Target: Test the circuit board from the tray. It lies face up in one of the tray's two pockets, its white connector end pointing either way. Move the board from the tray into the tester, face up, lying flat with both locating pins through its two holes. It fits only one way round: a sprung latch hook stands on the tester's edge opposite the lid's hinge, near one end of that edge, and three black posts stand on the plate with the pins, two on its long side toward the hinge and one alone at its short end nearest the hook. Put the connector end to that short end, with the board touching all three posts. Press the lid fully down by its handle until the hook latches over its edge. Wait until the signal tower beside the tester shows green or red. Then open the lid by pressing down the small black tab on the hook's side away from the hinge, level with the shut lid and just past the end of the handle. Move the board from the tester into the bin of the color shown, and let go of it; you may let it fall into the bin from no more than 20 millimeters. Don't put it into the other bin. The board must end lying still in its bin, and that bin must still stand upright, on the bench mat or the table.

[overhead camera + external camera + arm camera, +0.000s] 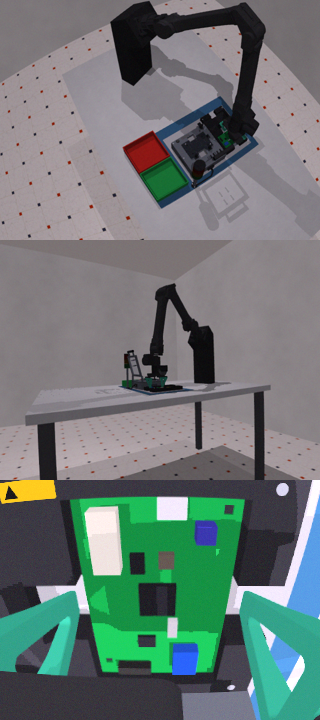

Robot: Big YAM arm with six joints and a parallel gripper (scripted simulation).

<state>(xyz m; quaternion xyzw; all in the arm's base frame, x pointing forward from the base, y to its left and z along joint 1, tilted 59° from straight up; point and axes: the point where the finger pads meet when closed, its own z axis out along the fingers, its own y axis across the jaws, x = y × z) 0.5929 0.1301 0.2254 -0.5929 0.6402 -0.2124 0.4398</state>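
The green circuit board is right at my hand. From my hand the other things lie so: latch hook: 8 cm behind, 13 cm to the right, 6 cm above; tester lid: 11 cm ahead, 16 cm to the right, 16 cm above; tester plate: 1 cm behind, 17 cm to the right, 5 cm above.
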